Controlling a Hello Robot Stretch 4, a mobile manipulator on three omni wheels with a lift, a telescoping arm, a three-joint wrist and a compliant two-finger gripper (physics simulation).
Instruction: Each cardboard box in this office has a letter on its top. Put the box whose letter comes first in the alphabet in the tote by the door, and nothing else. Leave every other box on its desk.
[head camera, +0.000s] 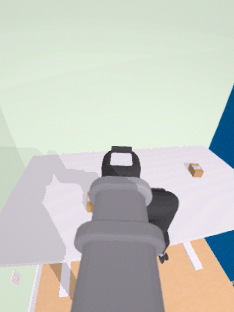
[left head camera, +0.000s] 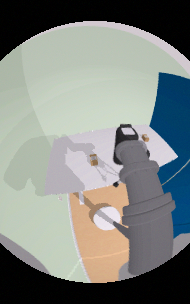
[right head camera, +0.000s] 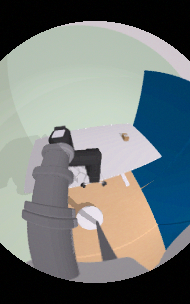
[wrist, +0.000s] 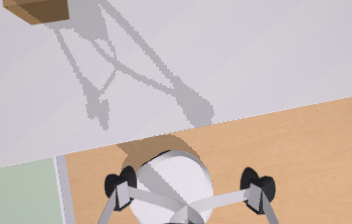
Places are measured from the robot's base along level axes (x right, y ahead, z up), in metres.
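Pixels of known places: gripper, fingertip midpoint: (left head camera: 124, 184) (right head camera: 93, 185) (wrist: 187, 180); robot's base, origin of the base link: (left head camera: 106, 217) (right head camera: 89, 216) (wrist: 174, 187).
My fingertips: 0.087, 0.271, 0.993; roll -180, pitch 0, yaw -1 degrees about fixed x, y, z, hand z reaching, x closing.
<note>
Ahead of a thing's pixels: the offset from my fingertips to its middle, as dx, dy, dz. "pt": to the spot under its first point. Level surfaces: height alone.
One cardboard box @(-0.213, +0.267, -0.045) (head camera: 89, 202) (left head camera: 93, 160) (wrist: 42, 11) lies on the white desk @(dz -0.070) (head camera: 165, 162) (left head camera: 160, 150) (right head camera: 110, 152) (wrist: 250, 50); the arm partly hides it in the head view, and it is cut off at the top left of the wrist view. A second cardboard box @(+0.436, +0.548, -0.045) (head camera: 196, 170) (left head camera: 145, 138) (right head camera: 125, 137) lies near the desk's far right, by the blue partition. Both have pale labels, too small to read. My gripper (right head camera: 94, 184) (wrist: 187, 180) is open and empty, just off the desk's front edge, to the right of the first box. The tote does not show.
The blue partition (head camera: 225, 130) (left head camera: 172, 110) (right head camera: 165, 110) stands at the desk's right end. A pale green wall (head camera: 115, 100) is behind the desk. A round white disc (left head camera: 106, 218) (right head camera: 90, 218) (wrist: 195, 167) is below the gripper. A white desk foot @(pt +0.687, +0.344, -0.996) (head camera: 192, 255) shows below the desk.
</note>
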